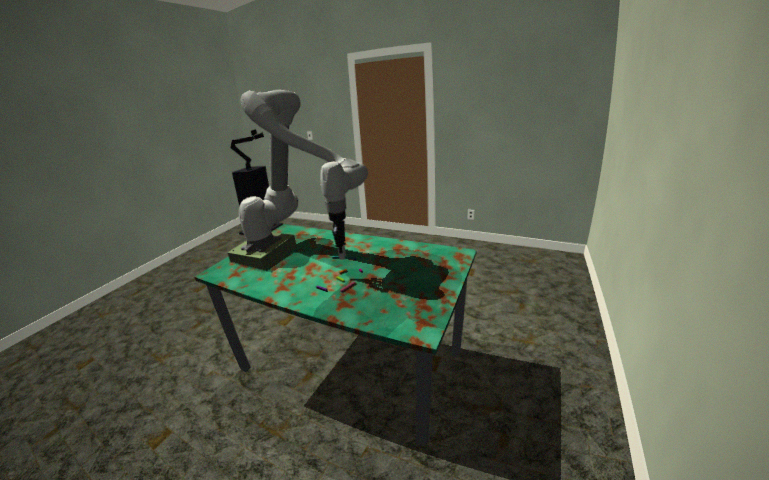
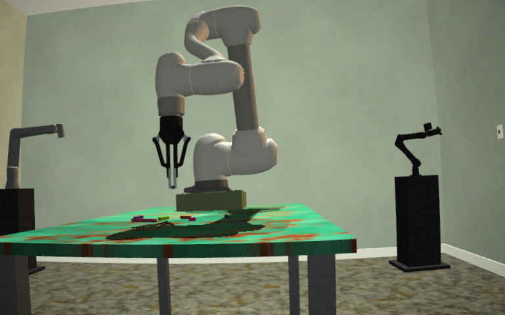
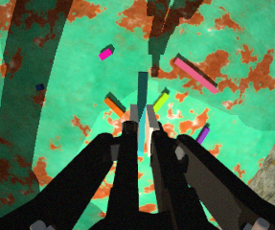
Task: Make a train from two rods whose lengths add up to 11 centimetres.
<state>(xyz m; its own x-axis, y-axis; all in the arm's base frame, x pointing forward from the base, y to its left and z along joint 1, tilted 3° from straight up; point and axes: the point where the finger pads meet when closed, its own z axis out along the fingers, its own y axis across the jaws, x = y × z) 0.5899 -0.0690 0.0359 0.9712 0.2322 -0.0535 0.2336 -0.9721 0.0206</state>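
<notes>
Right now my hand is 170 mm to the right of the small blue rod, 130 mm above it and 30 mm past it. Also, from my hand: turquoise rod 30 mm below; lime rod 130 mm below, 30 mm to the right, 10 mm behind; orange rod 130 mm below, 30 mm to the left, 30 mm behind.
</notes>
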